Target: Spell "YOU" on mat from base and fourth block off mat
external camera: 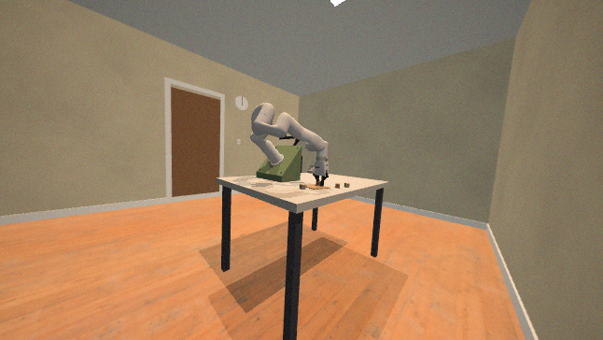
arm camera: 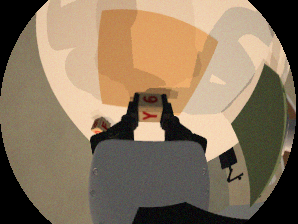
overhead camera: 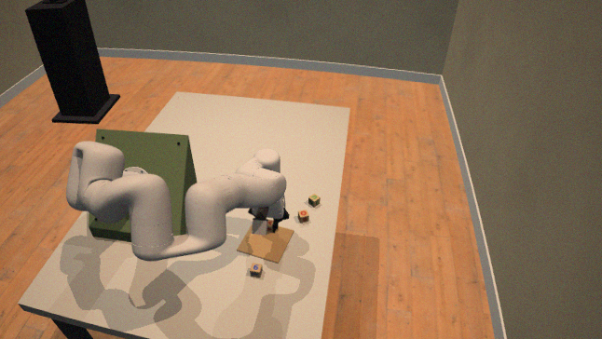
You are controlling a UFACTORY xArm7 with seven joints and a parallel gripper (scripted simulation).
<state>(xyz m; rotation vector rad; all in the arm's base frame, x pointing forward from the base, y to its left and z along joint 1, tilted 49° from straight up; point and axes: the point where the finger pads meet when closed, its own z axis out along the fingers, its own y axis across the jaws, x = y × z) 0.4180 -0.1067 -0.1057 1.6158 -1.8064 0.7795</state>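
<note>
My gripper is now 5 cm to the left of the tan mat and 2 cm above it. Also, from my hand: red block (11 cm ahead, 6 cm to the left, 1 cm below).
</note>
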